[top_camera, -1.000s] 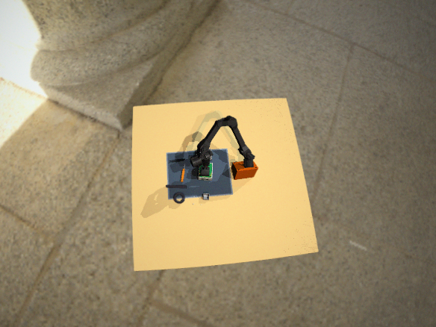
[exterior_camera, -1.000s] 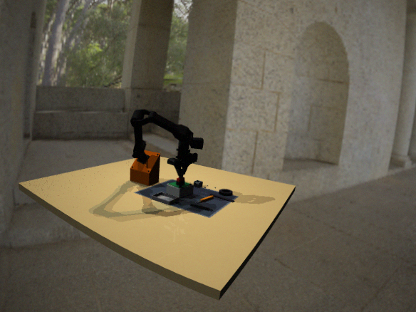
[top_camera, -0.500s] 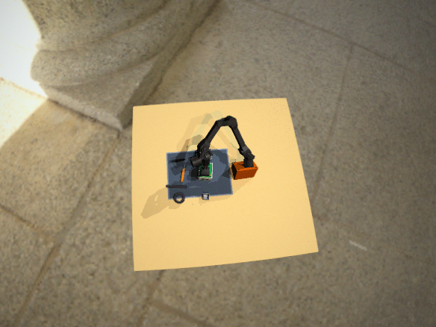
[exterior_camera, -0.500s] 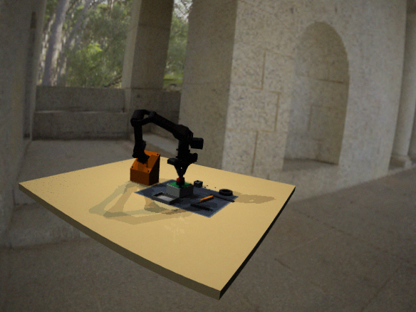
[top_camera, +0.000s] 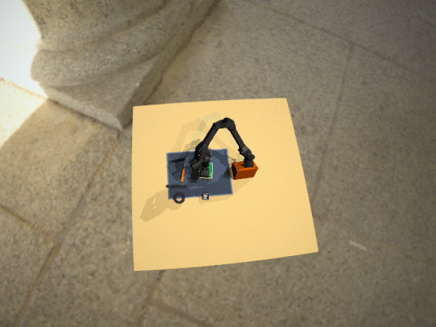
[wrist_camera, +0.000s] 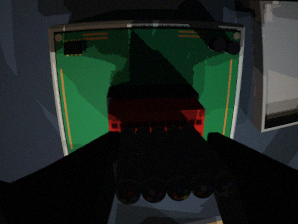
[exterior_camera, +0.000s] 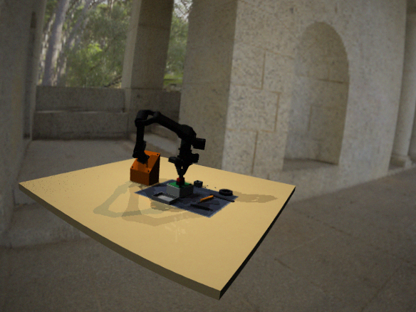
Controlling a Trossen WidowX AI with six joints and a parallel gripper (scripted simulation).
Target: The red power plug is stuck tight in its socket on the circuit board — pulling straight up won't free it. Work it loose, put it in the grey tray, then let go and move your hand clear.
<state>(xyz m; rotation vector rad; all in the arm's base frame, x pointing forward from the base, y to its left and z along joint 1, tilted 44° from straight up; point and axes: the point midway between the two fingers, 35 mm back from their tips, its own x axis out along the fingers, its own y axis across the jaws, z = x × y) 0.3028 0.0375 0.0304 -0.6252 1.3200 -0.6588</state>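
My gripper tip is now 20 mm above the red power plug. Also, from my gripper tip: blue mat 110 mm below, 50 mm ahead, 10 mm to the left; black bar 210 mm ahead, 110 mm to the left, 100 mm below.
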